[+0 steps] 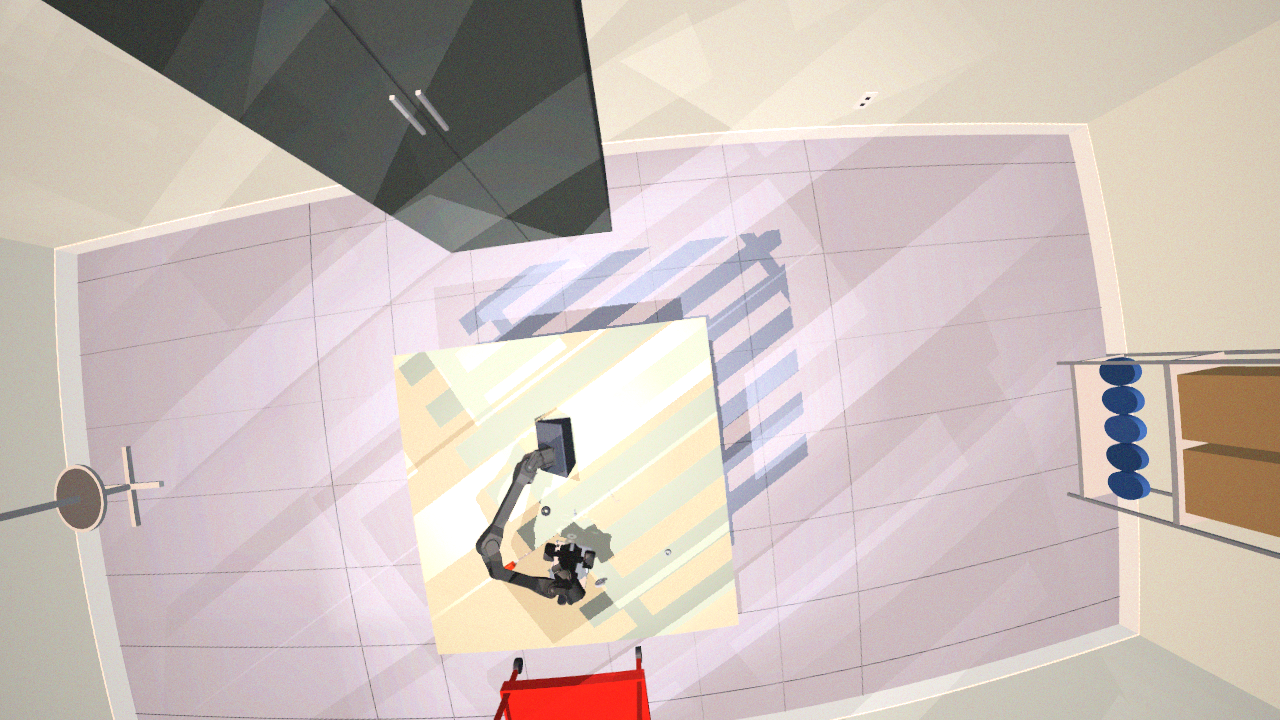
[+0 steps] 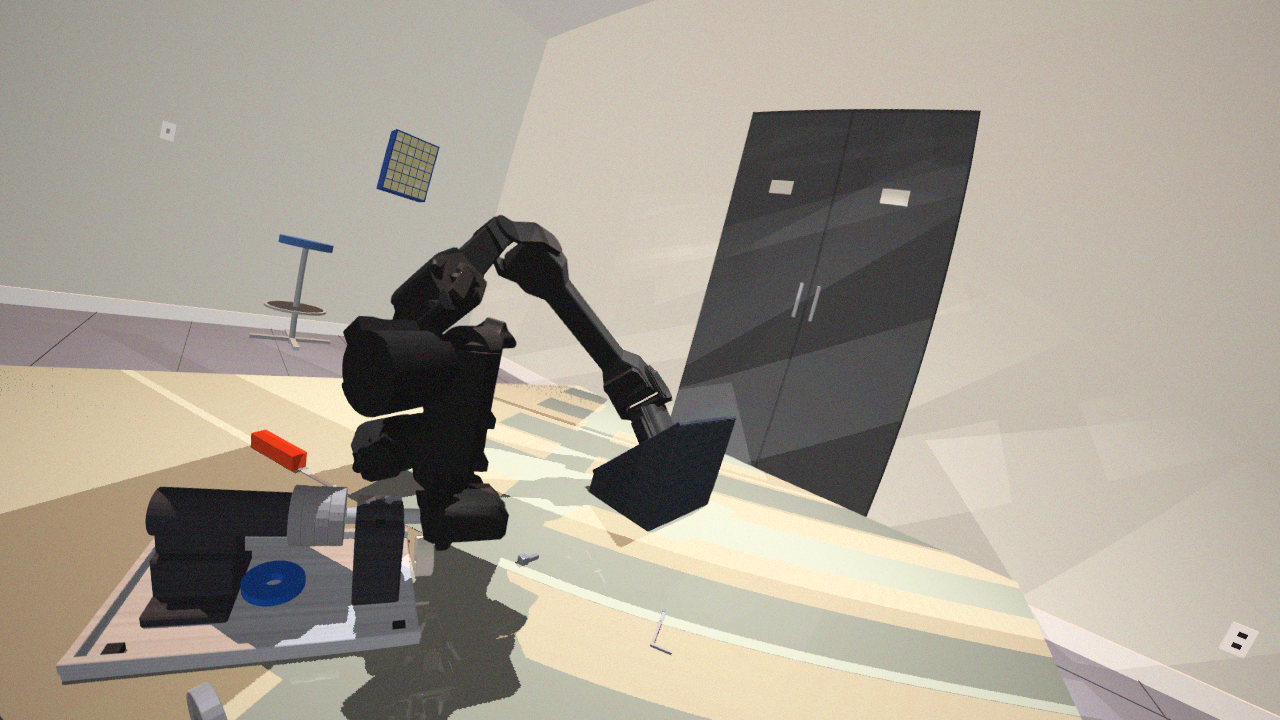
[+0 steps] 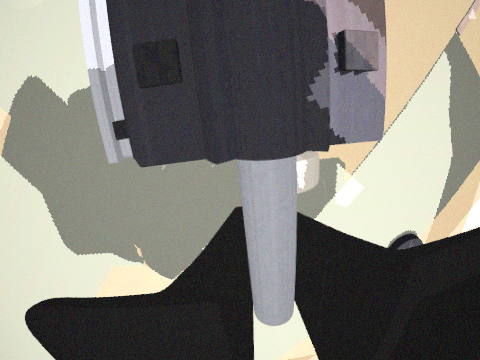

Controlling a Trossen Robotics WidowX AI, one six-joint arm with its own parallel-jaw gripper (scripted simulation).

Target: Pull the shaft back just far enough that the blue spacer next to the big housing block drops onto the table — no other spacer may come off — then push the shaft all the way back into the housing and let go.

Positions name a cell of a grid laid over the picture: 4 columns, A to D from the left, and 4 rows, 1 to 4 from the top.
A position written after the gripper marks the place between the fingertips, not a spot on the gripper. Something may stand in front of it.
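Labels:
The gripper is visible in image 1 (B4). It appears likewise in image 2 (B4), and image 3 has the gripper (C3) too.

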